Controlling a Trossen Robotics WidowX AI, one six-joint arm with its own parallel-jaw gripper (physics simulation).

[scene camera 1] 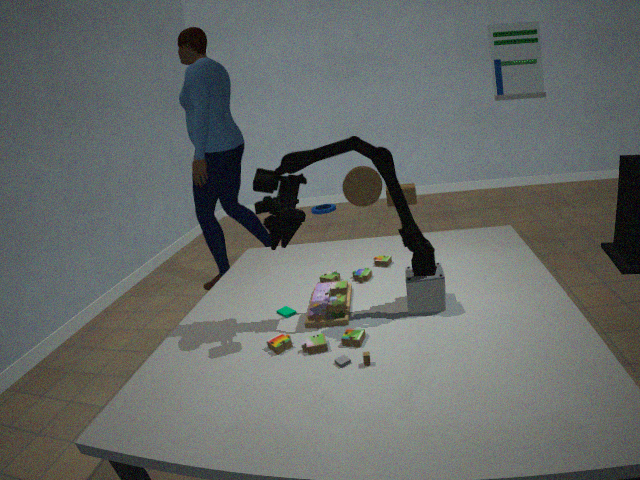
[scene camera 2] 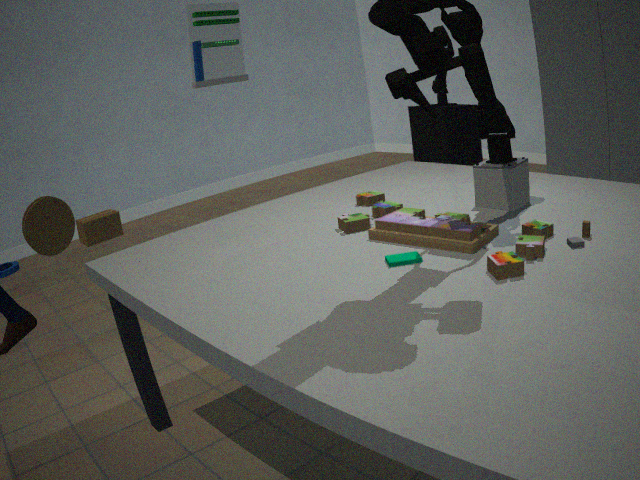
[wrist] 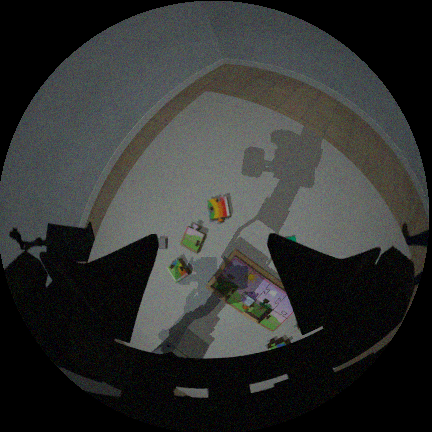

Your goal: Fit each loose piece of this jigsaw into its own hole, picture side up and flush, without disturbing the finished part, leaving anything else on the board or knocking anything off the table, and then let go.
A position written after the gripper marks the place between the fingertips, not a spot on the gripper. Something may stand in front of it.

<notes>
The gripper (scene camera 2: 457, 108) is open, with nothing in its grasp. Also in view: a jigsaw board (scene camera 2: 489, 231).
The gripper is seen too in scene camera 1 (scene camera 1: 278, 248) and in the wrist view (wrist: 213, 239). The jigsaw board shows as well in the wrist view (wrist: 219, 284).
</notes>
